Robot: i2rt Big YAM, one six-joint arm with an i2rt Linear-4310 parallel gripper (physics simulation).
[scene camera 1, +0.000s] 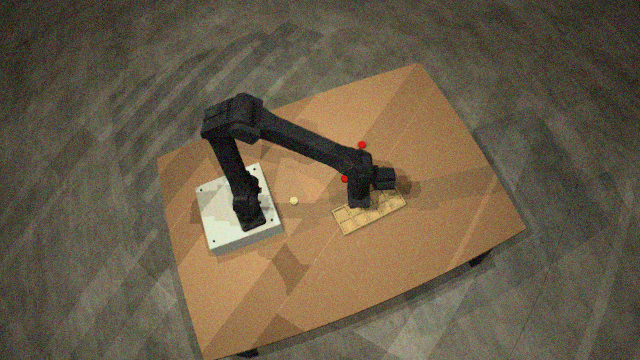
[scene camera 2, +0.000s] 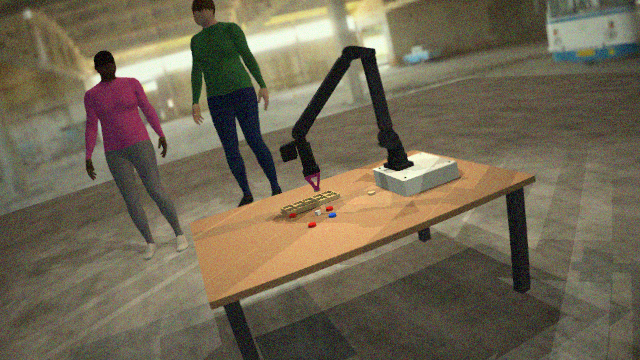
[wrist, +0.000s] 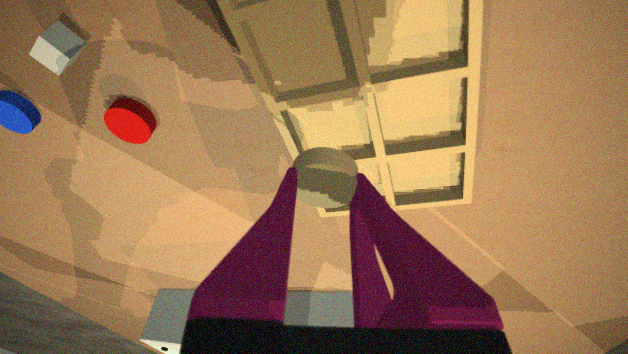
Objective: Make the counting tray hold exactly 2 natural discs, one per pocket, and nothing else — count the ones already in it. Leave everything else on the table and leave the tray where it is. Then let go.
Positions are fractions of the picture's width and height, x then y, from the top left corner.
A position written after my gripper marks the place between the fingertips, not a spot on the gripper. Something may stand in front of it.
The table carries a counting tray (scene camera 1: 0.60, 0.56) and a white cube (wrist: 0.09, 0.13). I also see my gripper (wrist: 0.52, 0.51).
The counting tray is seen too in the wrist view (wrist: 0.63, 0.26). Scene camera 1 does not show the white cube, which is hidden by my arm.
